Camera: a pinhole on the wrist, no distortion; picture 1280 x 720 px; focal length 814.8 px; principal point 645.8 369.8 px. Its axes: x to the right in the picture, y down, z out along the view. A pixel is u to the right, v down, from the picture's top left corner.
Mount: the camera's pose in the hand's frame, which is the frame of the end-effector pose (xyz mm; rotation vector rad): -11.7 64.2 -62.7 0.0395 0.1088 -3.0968
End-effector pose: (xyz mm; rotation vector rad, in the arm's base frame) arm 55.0 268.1 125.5 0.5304 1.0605 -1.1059
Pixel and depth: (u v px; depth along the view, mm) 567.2 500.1 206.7
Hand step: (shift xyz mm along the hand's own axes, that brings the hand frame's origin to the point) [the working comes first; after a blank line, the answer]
In the camera's frame: -19.9 33.1 206.7

4.7 17.5 141.7
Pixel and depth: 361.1 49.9 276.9
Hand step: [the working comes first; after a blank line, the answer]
In the camera's frame: -96.8 -108.7 276.9

73.6 157.0 223.6
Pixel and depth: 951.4 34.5 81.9
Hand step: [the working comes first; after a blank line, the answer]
In the camera's frame: 30.7 -33.7 81.9

-45.8 90.7 20.5
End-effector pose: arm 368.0 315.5 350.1 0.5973 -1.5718 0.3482
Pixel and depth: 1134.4 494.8 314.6
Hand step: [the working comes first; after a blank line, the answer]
In the camera's frame: 188.7 48.3 314.6

-205.6 -14.0 242.6
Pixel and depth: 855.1 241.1 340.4
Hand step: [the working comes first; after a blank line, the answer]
In the camera's frame: 87.4 -53.8 340.4

-109.5 90.1 278.1
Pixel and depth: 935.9 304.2 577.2
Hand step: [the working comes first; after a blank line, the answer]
In the camera's frame: 205.5 -46.5 577.2

-232.8 61.1 510.6
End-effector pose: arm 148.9 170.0 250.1 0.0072 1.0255 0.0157
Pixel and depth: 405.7 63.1 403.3
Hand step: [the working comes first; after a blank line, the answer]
In the camera's frame: -118.8 -151.8 403.3

90.7 191.9 353.2
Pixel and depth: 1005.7 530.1 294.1
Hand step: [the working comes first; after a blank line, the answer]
In the camera's frame: 129.9 57.9 294.1

-146.0 -19.7 223.1
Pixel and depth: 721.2 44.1 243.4
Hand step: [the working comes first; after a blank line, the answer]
In the camera's frame: 22.5 -97.3 243.4

-44.3 143.0 186.2
